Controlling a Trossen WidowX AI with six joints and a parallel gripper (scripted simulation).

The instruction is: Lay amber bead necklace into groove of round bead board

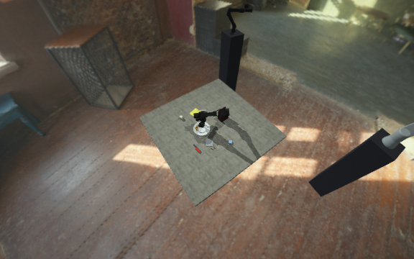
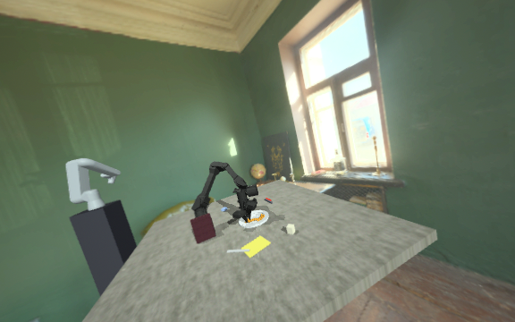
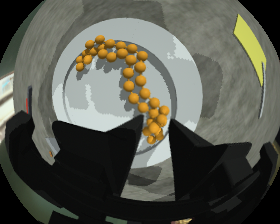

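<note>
Right now my gripper tip is 4 cm short of the board, 3 cm to the right of it and 1 cm above it. The rest, counted from my gripper tip: grey square: 24 cm to the left, 5 cm ahead, 1 cm below; white stick: 22 cm to the right, 10 cm behind, 1 cm below; yellow card: 23 cm to the right, 1 cm below, 1 cm behind.
</note>
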